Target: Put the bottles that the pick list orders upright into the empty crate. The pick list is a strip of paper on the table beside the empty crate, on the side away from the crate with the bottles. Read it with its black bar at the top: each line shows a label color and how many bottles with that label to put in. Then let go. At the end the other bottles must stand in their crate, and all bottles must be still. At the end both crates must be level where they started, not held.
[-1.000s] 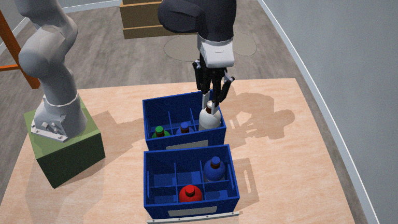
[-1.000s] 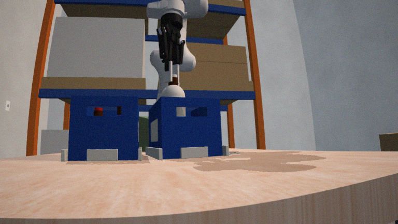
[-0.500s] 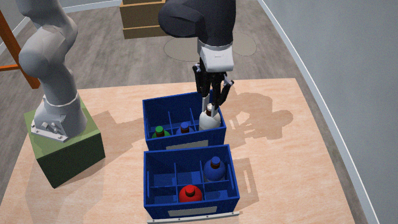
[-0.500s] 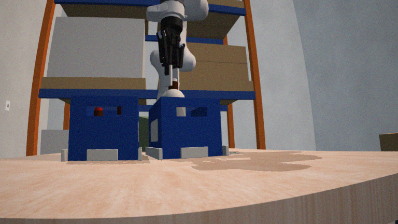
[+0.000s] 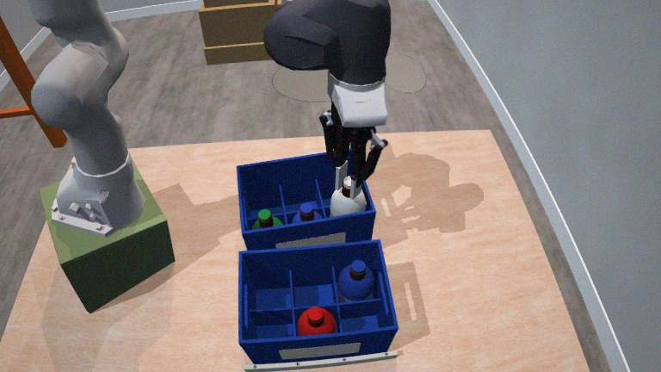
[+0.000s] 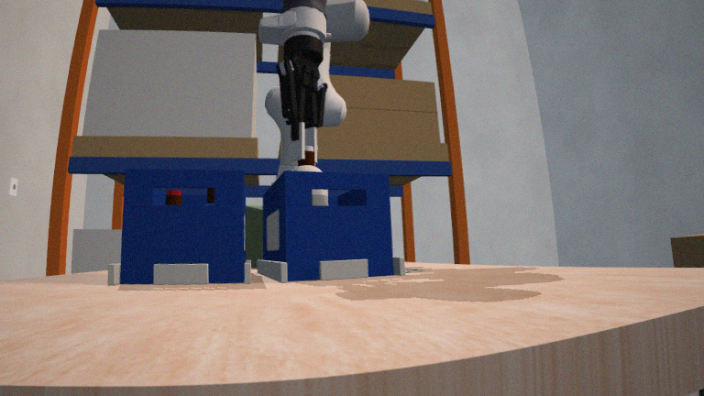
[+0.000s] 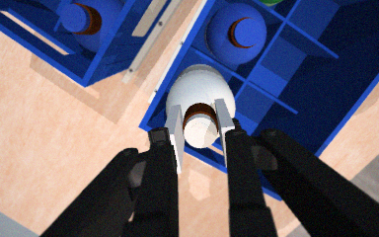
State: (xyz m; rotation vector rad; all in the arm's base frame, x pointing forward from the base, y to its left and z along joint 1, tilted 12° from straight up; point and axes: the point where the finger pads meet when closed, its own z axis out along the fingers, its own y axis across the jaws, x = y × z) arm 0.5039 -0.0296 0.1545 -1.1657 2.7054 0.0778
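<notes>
Now: hand 80 mm above the white bottle. Also, from my hand: red bottle 240 mm to the right, 150 mm below, 80 mm behind; green-labelled bottle 170 mm behind, 150 mm below, 20 mm to the right; blue bottle 150 mm to the right, 150 mm below, 10 mm ahead.
</notes>
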